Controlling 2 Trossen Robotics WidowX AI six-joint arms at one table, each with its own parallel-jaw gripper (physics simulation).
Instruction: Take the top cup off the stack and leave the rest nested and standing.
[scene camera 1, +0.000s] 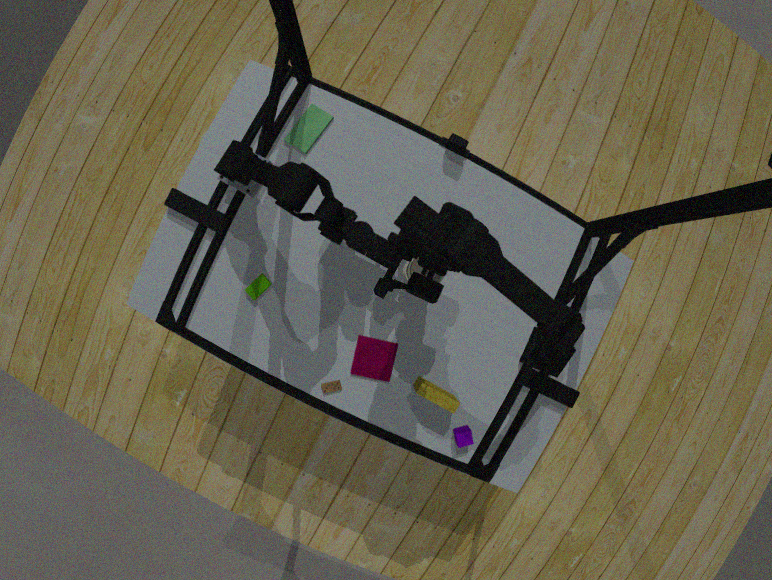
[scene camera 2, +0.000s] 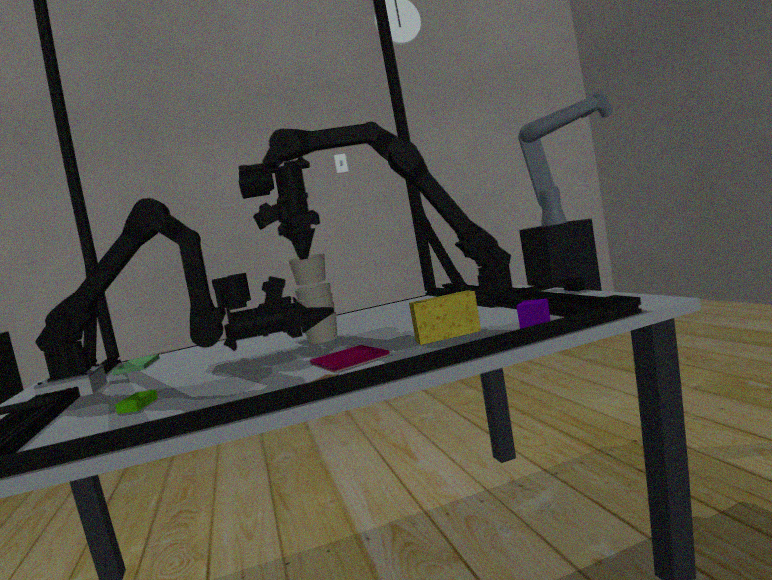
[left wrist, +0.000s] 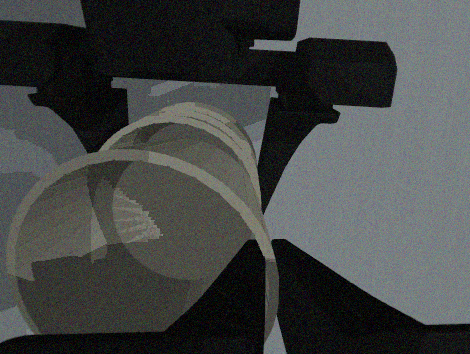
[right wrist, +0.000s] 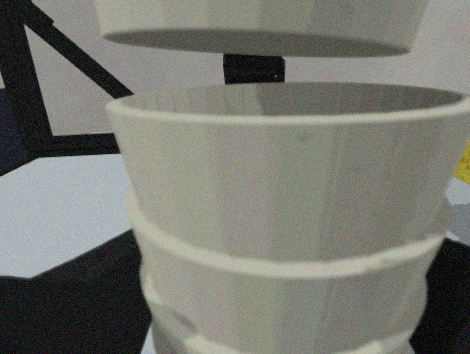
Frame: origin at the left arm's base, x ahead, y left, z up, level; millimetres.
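Seen in the pictures: left gripper, fingertip midpoint: (left wrist: 265, 253); right gripper, fingertip midpoint: (scene camera 2: 330, 307); left arm's base, link origin: (scene camera 2: 497, 292); right arm's base, link origin: (scene camera 1: 243, 169) (scene camera 2: 69, 374).
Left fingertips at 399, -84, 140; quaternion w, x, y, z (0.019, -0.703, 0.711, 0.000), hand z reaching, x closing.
Offsets run from my left fingertips to a thing's top centre, as dx, dy, dz. "spot": to the spot under its first point.
The top cup @[-1, +33, +17] (scene camera 1: 411, 268) (scene camera 2: 308, 269) (left wrist: 220, 225) (right wrist: 260, 25) is beige, slightly tilted and clear above the stack, with a small gap below it in the right wrist view. My left gripper (scene camera 2: 303, 256) (left wrist: 265, 253) is shut on its rim wall, one finger inside the cup and one outside. The remaining cups @[-1, +36, -46] (scene camera 2: 315, 294) (left wrist: 225, 145) (right wrist: 300, 190) stand nested and upright on the table, their rims showing as ridges. My right gripper (scene camera 2: 321, 316) (right wrist: 265, 220) is shut around the lower part of this stack from the side. Its fingertips are partly hidden by the cups.
A crimson square @[spot: +5, +271, -153] (scene camera 1: 374, 358) (scene camera 2: 350, 357) lies in front of the stack. A yellow sponge @[-169, +290, -91] (scene camera 1: 436, 394) (scene camera 2: 444, 316) and purple cube @[-291, +371, -121] (scene camera 1: 463, 436) (scene camera 2: 533, 313) are to its right. A green block @[+341, +227, -146] (scene camera 1: 257, 286) (scene camera 2: 136, 401) and pale green sheet @[+397, -191, -151] (scene camera 1: 310, 129) (scene camera 2: 140, 362) lie left.
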